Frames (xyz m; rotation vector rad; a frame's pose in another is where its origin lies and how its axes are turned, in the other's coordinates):
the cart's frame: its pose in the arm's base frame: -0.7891 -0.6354 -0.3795 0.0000 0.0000 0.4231
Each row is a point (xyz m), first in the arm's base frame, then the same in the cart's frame.
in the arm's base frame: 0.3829 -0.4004 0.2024
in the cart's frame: 1.1651 -0.2669 0.5819
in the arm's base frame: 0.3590 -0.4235 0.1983
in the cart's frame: 1.1339 -0.2782 0.5778
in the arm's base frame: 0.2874 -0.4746 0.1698
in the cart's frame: 1.0476 -0.2954 0.5493
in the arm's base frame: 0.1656 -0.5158 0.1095
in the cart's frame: 0.9196 -0.2829 0.4890
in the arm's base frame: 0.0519 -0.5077 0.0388
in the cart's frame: 0.8193 -0.2289 0.4183
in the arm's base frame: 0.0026 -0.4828 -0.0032
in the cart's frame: 0.7845 -0.1859 0.3763
